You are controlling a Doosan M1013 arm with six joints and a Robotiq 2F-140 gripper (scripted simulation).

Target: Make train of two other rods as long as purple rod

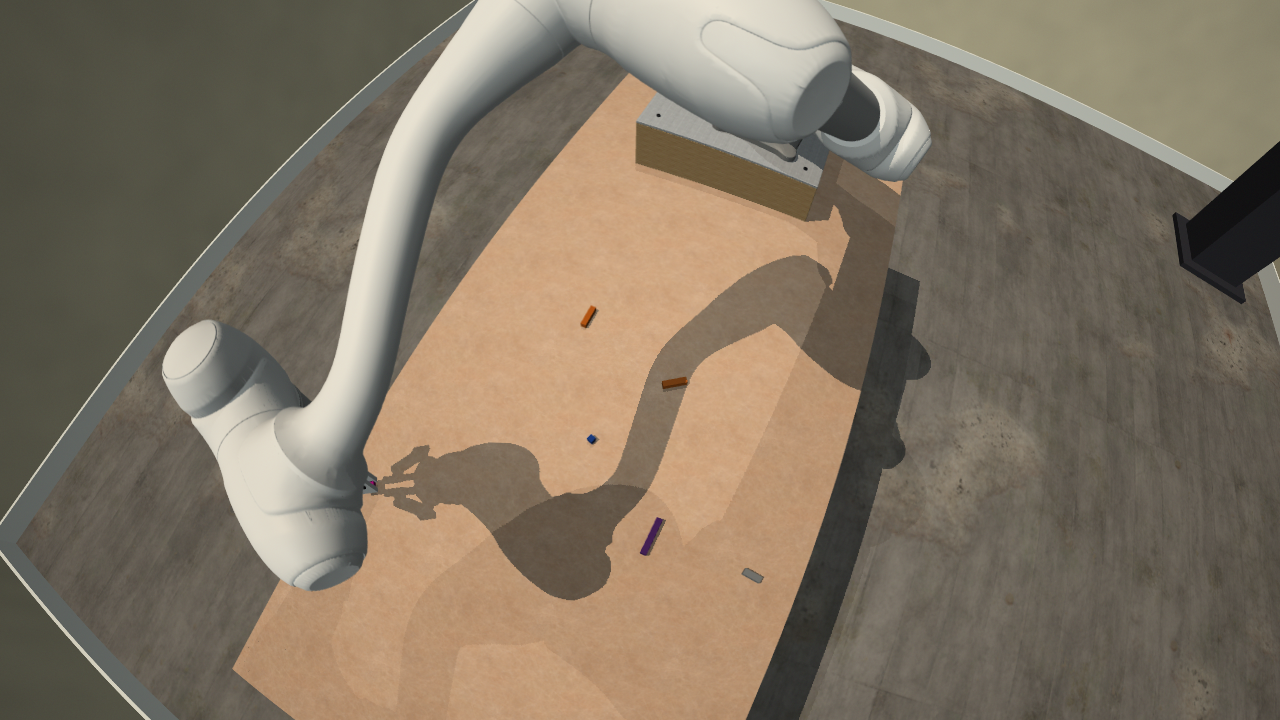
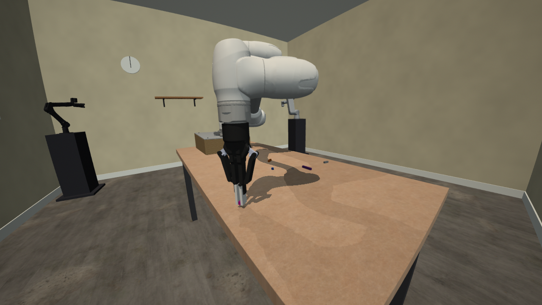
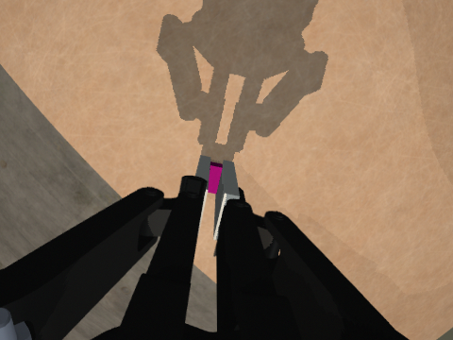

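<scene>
Right now my hand is 3 cm above the magenta rod. Also, from my hand: purple rod (18 cm behind, 42 cm to the left, 4 cm below); then blue rod (27 cm behind, 26 cm to the left, 4 cm below); then orange rod (42 cm behind, 33 cm to the left, 4 cm below).
</scene>
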